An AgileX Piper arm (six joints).
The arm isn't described. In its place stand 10 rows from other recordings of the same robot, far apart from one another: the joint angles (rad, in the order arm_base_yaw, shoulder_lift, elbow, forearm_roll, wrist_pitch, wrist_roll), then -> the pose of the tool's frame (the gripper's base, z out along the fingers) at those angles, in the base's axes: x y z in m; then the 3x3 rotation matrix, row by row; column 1 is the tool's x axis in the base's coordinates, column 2 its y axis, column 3 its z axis.
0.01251, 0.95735, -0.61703, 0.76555, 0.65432, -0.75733 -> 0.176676 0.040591 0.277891; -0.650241 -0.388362 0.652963; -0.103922 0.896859 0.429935; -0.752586 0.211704 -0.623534
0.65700, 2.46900, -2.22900, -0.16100, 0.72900, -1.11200 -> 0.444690 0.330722 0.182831; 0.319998 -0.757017 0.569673; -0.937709 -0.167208 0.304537; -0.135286 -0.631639 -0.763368
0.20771, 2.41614, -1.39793, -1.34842, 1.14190, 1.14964 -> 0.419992 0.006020 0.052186; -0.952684 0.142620 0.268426; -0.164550 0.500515 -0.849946; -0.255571 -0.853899 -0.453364
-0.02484, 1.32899, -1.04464, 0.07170, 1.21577, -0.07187 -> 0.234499 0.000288 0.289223; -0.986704 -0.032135 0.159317; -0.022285 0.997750 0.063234; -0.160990 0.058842 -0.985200
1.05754, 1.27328, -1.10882, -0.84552, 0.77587, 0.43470 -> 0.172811 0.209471 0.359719; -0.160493 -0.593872 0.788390; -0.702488 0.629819 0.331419; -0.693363 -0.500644 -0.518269
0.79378, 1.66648, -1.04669, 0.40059, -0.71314, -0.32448 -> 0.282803 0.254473 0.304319; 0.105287 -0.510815 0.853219; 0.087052 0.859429 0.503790; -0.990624 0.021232 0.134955
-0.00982, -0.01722, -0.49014, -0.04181, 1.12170, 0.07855 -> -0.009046 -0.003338 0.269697; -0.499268 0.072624 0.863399; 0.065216 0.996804 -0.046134; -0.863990 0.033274 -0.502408
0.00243, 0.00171, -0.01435, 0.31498, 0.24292, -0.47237 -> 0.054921 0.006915 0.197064; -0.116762 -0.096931 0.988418; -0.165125 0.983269 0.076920; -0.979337 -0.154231 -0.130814
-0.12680, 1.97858, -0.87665, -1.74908, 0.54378, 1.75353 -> 0.338029 -0.089803 0.103830; -0.792064 0.400143 0.461000; 0.079457 0.816351 -0.572065; -0.605245 -0.416482 -0.678396
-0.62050, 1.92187, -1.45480, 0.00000, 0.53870, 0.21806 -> 0.349551 -0.249811 0.230015; -0.505486 0.707552 0.493815; 0.627156 0.694354 -0.352912; -0.592587 0.131307 -0.794732
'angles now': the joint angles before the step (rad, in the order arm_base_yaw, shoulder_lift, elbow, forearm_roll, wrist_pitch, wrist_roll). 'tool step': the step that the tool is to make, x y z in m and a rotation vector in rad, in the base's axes. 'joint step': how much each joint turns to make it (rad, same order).
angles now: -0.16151 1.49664 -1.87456 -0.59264 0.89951 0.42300
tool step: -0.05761 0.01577 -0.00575 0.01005 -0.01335 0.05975
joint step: 0.00758 -0.22441 0.23829 0.05156 -0.04377 -0.02769
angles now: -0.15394 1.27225 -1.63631 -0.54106 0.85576 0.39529
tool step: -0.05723 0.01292 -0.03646 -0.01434 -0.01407 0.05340
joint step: 0.00007 -0.25746 0.33505 0.00870 -0.10795 0.00243
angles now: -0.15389 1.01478 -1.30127 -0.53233 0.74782 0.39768
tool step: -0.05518 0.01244 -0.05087 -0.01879 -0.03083 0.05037
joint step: -0.00010 -0.26922 0.32932 0.00110 -0.10700 0.00373
